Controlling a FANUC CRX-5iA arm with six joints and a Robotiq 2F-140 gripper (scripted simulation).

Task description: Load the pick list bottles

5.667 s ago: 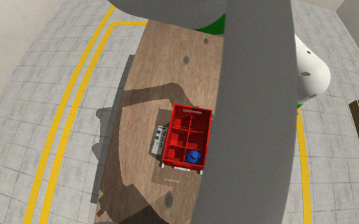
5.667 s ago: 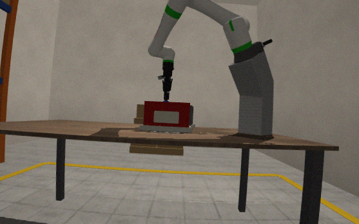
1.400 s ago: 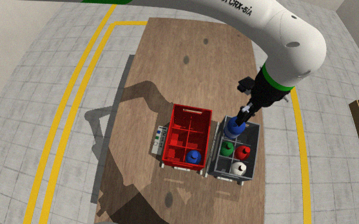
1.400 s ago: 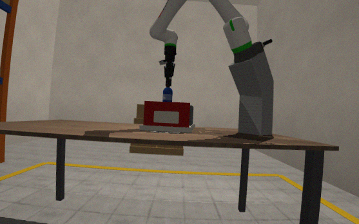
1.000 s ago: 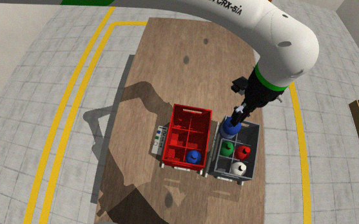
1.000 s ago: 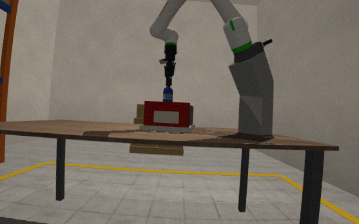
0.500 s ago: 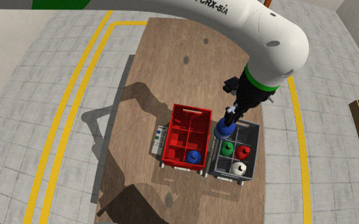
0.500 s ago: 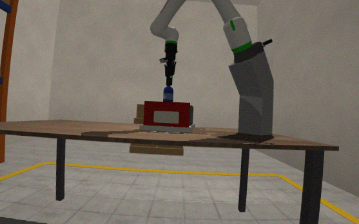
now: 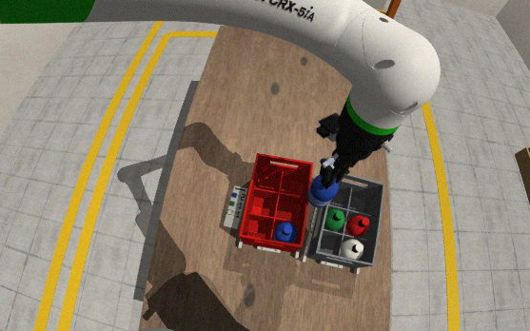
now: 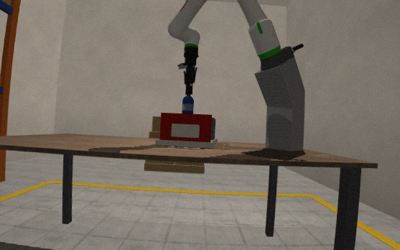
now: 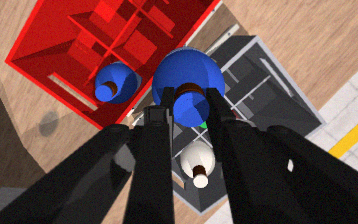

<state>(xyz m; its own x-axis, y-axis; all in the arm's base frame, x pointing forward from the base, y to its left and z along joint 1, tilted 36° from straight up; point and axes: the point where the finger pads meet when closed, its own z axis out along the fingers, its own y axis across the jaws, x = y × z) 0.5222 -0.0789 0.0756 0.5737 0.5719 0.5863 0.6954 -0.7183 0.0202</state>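
Now: the blue-label bottle 8 cm below my hand. Round my hand: grey crate: 2 cm behind, 12 cm to the right, 27 cm below; then red crate: 4 cm behind, 11 cm to the left, 27 cm below; then green-label bottle: 2 cm behind, 8 cm to the right, 26 cm below.
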